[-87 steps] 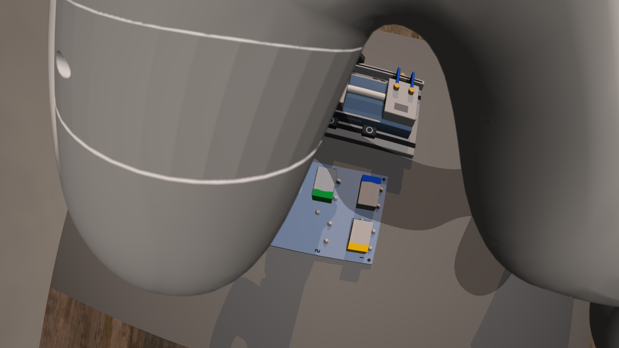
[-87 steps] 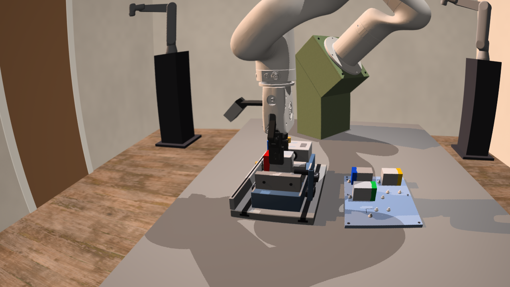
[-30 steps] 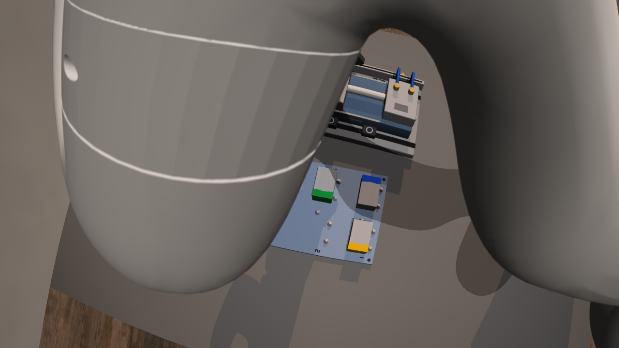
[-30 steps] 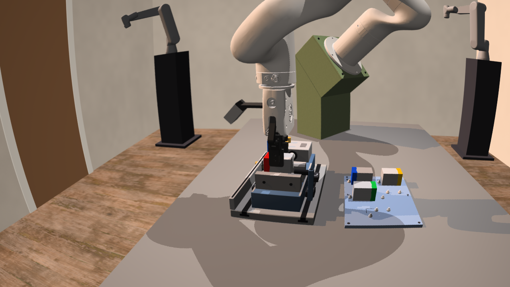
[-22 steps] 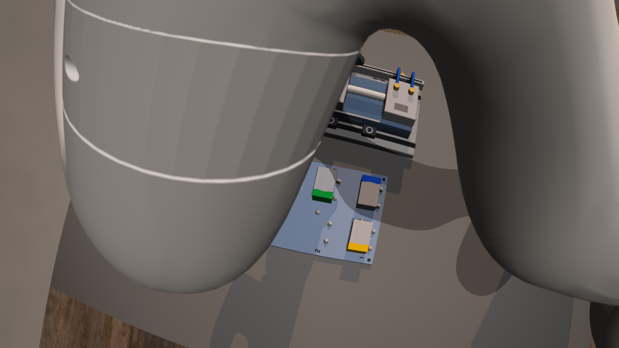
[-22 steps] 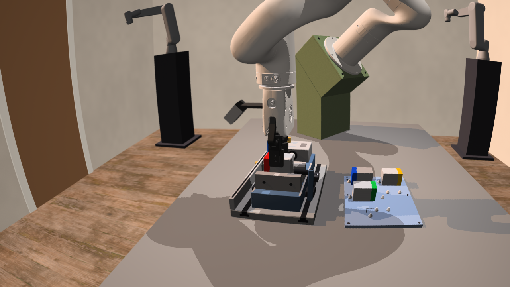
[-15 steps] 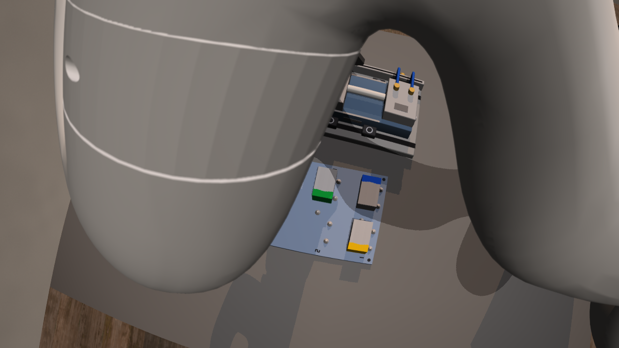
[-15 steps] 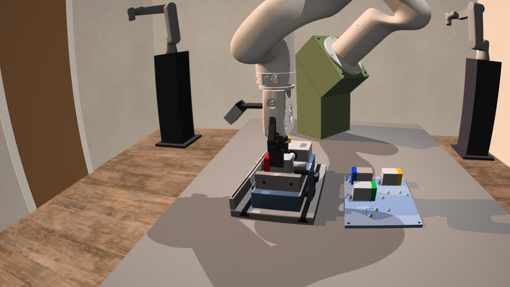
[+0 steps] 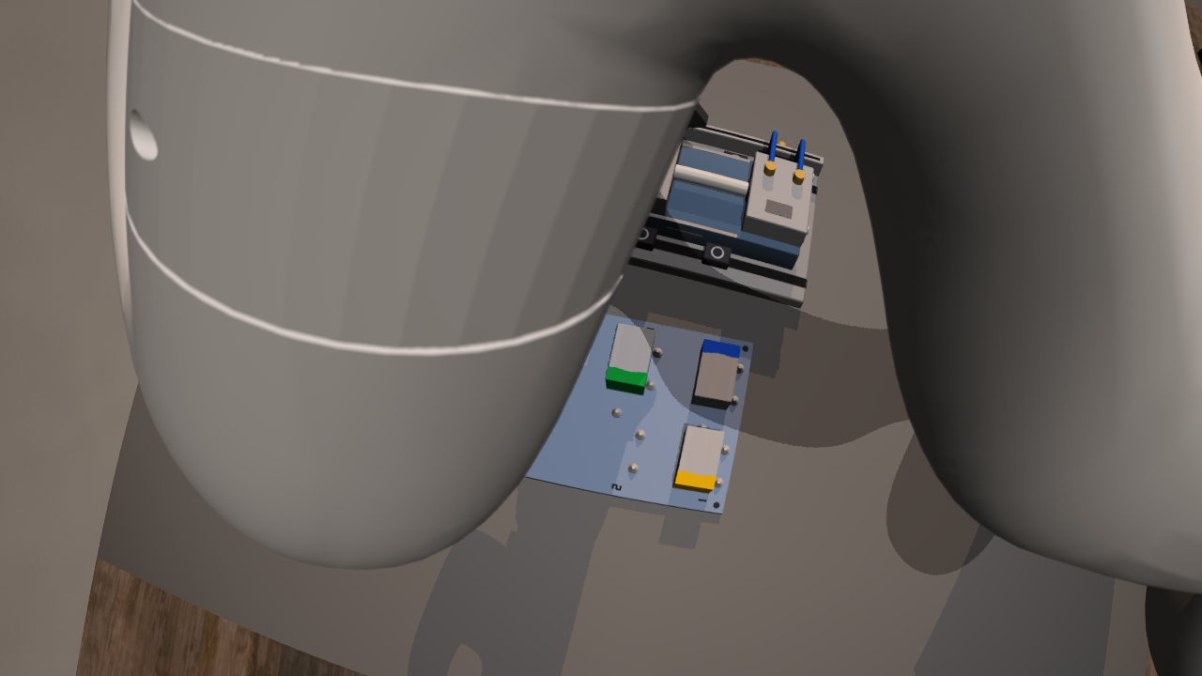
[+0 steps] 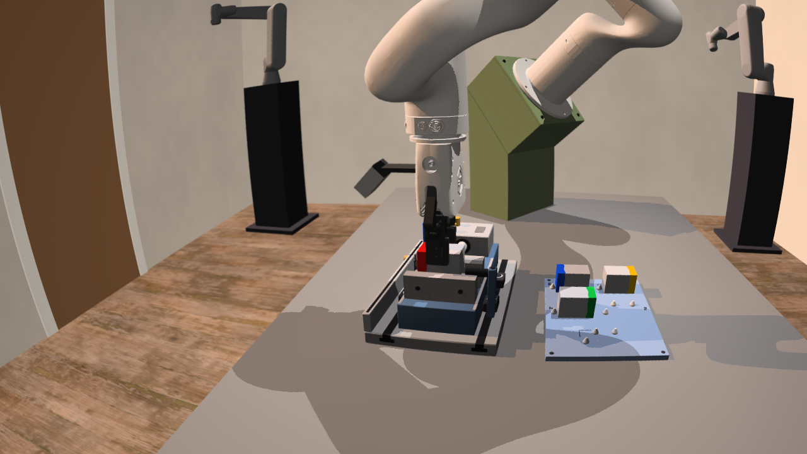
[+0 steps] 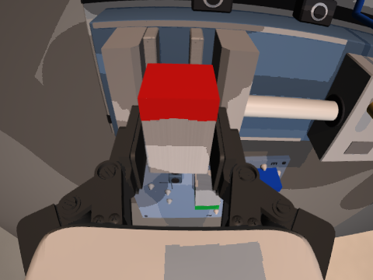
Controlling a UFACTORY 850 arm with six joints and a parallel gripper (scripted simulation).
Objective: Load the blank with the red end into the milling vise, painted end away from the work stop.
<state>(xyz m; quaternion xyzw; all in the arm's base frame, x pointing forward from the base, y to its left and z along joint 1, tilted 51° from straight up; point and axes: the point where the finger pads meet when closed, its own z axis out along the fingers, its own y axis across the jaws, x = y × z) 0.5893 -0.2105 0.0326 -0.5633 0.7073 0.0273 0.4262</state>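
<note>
Right now my hand is 2 cm above the red-ended blank. Round my hand: moving jaw 3 cm behind, 1 cm to the left, 5 cm below; then ram rod 8 cm behind, 1 cm to the left, 5 cm below; then fixed jaw 3 cm ahead, 1 cm to the left, 5 cm below.
</note>
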